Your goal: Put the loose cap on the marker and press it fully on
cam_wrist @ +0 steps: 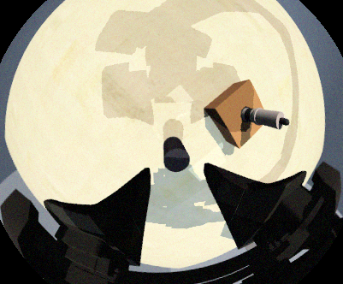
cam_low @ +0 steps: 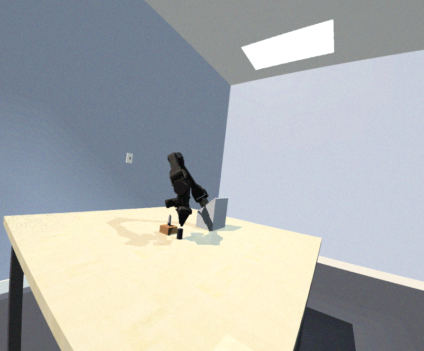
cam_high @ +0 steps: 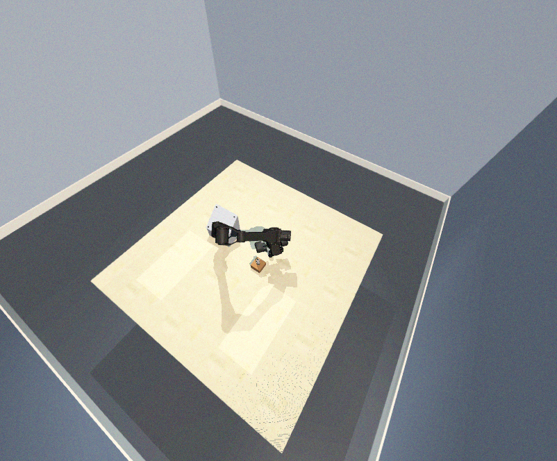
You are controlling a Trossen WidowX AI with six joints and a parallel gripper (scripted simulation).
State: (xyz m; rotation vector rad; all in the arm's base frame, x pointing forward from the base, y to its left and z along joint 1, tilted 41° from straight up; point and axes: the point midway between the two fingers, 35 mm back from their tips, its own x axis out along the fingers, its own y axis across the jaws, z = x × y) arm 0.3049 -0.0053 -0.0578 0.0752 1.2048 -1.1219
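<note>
The dark marker cap lies 4 cm below my gripper tip.
</note>
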